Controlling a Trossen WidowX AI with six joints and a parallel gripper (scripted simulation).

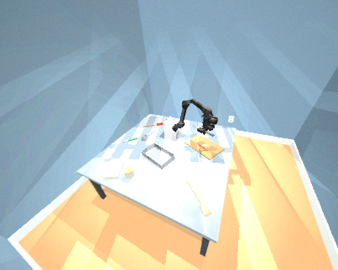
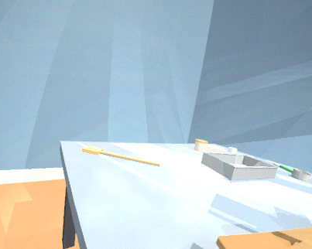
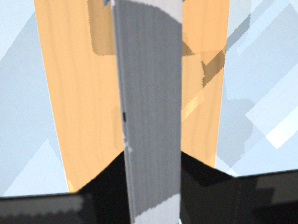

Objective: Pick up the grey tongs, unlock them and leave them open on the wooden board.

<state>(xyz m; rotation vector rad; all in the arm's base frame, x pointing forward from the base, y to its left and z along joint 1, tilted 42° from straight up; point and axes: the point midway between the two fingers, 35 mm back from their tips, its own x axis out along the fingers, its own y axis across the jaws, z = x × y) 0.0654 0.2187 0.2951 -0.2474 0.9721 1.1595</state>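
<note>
Now: gripper tip 15 cm above the wooden board. Round my gripper tip: grey roasting tin: 41 cm to the right, 31 cm ahead, 13 cm below; then flat pale board: 72 cm to the right, 60 cm ahead, 14 cm below; then round tub: 60 cm ahead, 55 cm to the right, 12 cm below.
</note>
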